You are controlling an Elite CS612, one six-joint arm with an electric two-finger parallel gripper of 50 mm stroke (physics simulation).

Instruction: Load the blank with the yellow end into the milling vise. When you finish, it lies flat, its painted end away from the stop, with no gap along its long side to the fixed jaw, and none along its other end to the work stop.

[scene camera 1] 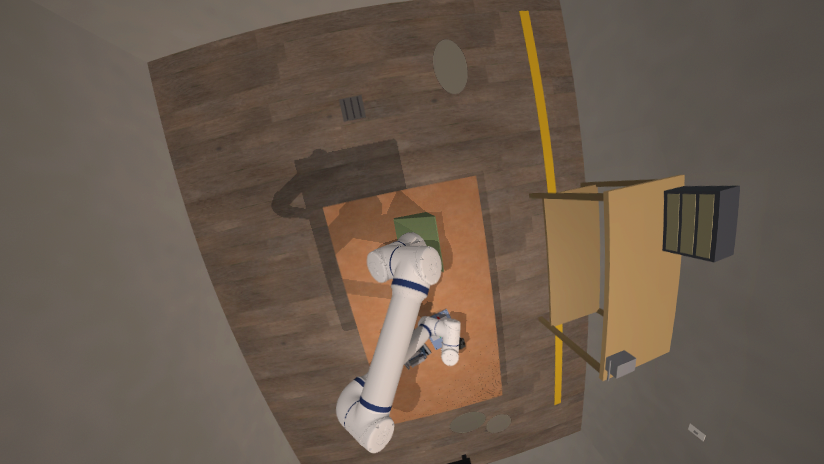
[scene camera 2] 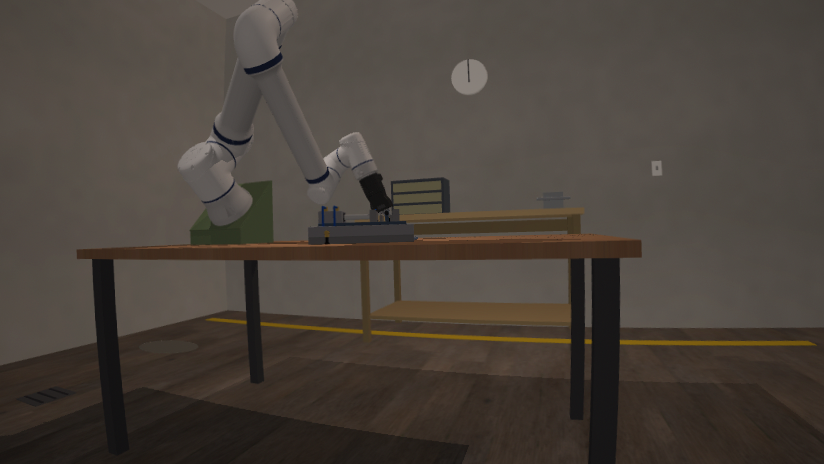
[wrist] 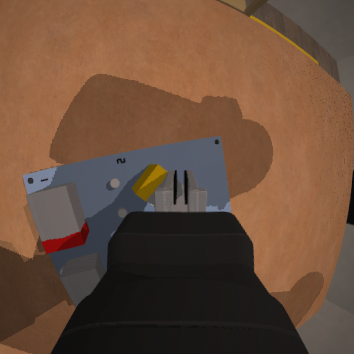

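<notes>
The blank with the yellow end [wrist: 149, 183] is over the blue-grey plate [wrist: 165, 150] in the wrist view. Its yellow end shows just left of the fingers; its grey body is mostly hidden behind them. My gripper [wrist: 180, 180] [scene camera 2: 387, 213] points down over the plate. Its fingers stand close together with a narrow gap; whether the blank is caught between them cannot be made out. A grey blank with a red end [wrist: 57, 215] is at the plate's left. The milling vise [scene camera 1: 417, 357] is partly hidden by the arm; its jaws cannot be made out clearly.
A grey block [wrist: 82, 275] is below the red-ended blank, and a peg [wrist: 115, 183] stands left of the yellow end. A green block-shaped housing [scene camera 1: 418, 224] [scene camera 2: 257, 213] stands on the table [scene camera 1: 461, 230] [scene camera 2: 490, 249]. A wooden bench [scene camera 1: 642, 276] stands beyond.
</notes>
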